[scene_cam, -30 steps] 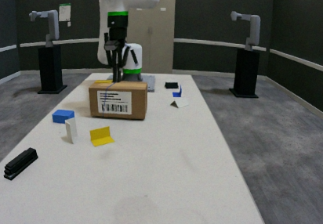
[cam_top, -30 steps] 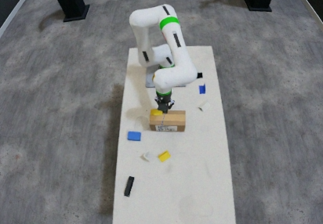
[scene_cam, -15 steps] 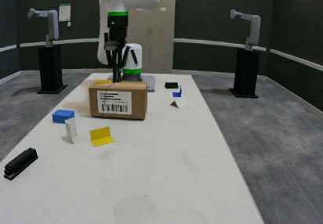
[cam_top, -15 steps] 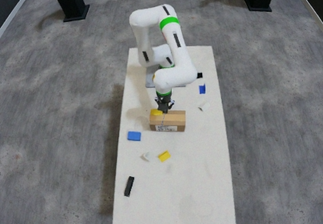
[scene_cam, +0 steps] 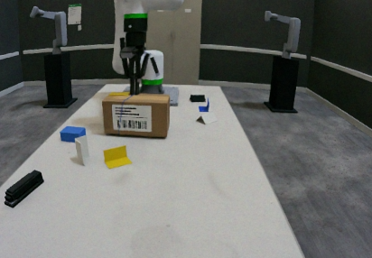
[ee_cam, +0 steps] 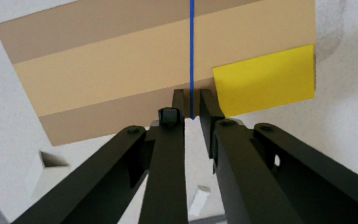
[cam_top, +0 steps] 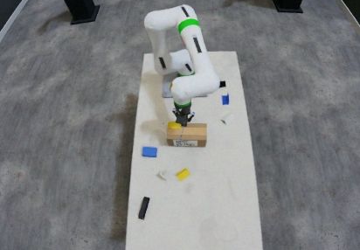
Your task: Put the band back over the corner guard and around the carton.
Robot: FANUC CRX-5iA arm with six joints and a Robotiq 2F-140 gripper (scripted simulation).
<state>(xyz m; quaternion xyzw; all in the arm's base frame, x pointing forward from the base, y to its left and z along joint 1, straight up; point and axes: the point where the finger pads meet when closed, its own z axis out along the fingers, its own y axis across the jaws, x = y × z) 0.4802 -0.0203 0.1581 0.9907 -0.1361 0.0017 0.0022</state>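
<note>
Now: the yellow corner guard 6 cm to the right of my hand, 4 cm below it and 1 cm behind it. Round my hand: brown carton (10 cm below, 4 cm ahead, 1 cm to the left); then blue block (24 cm to the right, 16 cm below, 13 cm ahead); then white corner guard (30 cm to the left, 16 cm below, 10 cm behind).
</note>
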